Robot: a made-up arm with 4 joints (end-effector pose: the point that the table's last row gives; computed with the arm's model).
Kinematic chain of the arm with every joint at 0, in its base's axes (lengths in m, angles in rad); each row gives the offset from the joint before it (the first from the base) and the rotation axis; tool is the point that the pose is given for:
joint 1: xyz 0 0 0.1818 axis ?
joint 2: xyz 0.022 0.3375 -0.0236 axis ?
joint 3: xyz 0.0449 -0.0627 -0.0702 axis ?
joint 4: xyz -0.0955 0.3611 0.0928 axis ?
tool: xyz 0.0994 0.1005 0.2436
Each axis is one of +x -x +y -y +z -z.
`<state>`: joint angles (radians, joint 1 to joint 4).
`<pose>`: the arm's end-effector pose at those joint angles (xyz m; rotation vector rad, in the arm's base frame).
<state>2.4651 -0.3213 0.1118 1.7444</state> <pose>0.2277 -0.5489 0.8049 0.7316 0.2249 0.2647</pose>
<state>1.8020 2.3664 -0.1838 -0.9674</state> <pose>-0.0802 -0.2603 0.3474 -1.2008 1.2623 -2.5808</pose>
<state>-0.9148 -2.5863 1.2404 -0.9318</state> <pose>-0.1876 0.0144 0.1728 1.5525 -1.4619 -1.6585</pose>
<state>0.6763 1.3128 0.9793 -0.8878</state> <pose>-0.0644 0.4837 0.6776 0.6443 0.9526 1.1061</pose>
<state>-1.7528 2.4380 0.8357 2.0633</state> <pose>-0.2527 -0.1610 0.2521 0.4206 -0.0135 -2.1362</pose>
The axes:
joint 1: +x
joint 2: +z
joint 3: +y
joint 4: -x

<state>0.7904 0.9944 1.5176 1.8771</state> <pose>-0.4146 0.4832 0.5252 -1.5621 -0.4973 1.7116</pose>
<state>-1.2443 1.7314 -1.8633 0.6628</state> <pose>-0.4716 -0.1188 0.0512 0.0850 -0.8130 1.2905</pose>
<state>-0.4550 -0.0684 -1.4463 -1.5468</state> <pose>-0.1259 0.3352 -0.0548 0.8391 -0.8590 1.2326</pose>
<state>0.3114 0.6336 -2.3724 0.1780</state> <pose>-0.3813 0.6567 0.0599 0.8132 -2.3020 -0.2607</pose>
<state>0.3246 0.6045 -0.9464 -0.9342</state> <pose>-0.2440 0.3022 0.3843 1.4098 -0.7755 0.8860</pose>
